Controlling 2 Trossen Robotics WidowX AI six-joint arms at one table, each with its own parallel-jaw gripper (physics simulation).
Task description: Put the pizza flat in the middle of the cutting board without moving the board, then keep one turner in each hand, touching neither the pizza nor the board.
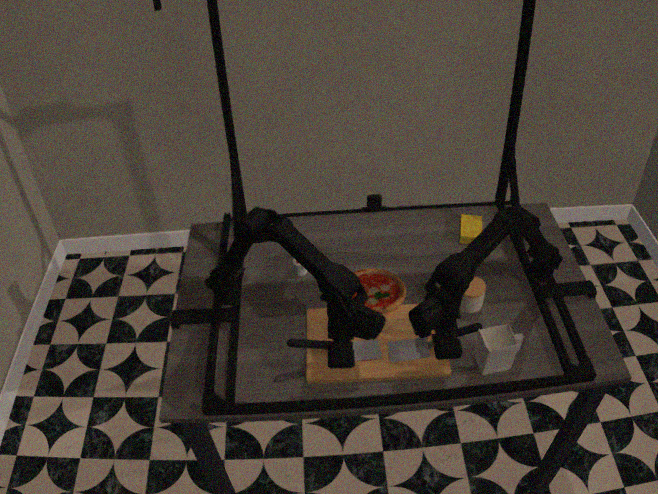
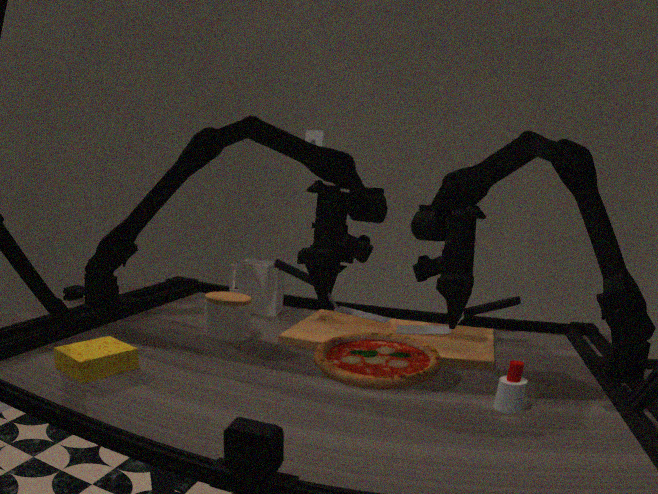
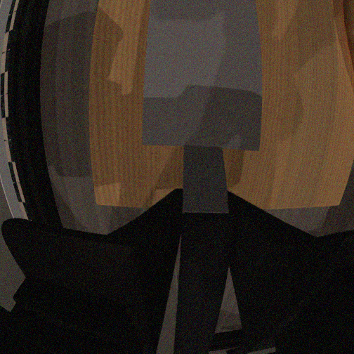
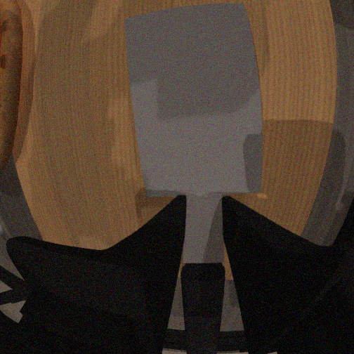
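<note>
The pizza (image 1: 390, 289) (image 2: 380, 361) (image 4: 10, 95) lies face up at one long edge of the cutting board (image 1: 324, 372) (image 2: 313, 328) (image 3: 305, 165) (image 4: 75, 165). Its rim overlaps that edge; most of it is off the board. My left gripper (image 1: 445, 348) (image 2: 326, 303) (image 3: 200, 197) is shut on the left turner, whose blade (image 1: 408, 349) (image 2: 364, 314) (image 3: 200, 75) is over the board. My right gripper (image 1: 345, 355) (image 2: 454, 321) (image 4: 203, 203) is shut on the right turner, whose blade (image 1: 367, 349) (image 2: 423, 329) (image 4: 200, 110) is also over the board. Whether the blades touch it is unclear.
A white pitcher (image 1: 496, 353) (image 2: 258, 287) and a lidded canister (image 1: 473, 297) (image 2: 228, 317) stand beside the board, near my left gripper. A yellow sponge (image 1: 471, 228) (image 2: 95, 359) lies farther off. A red-capped bottle (image 2: 511, 394) stands on my right arm's side.
</note>
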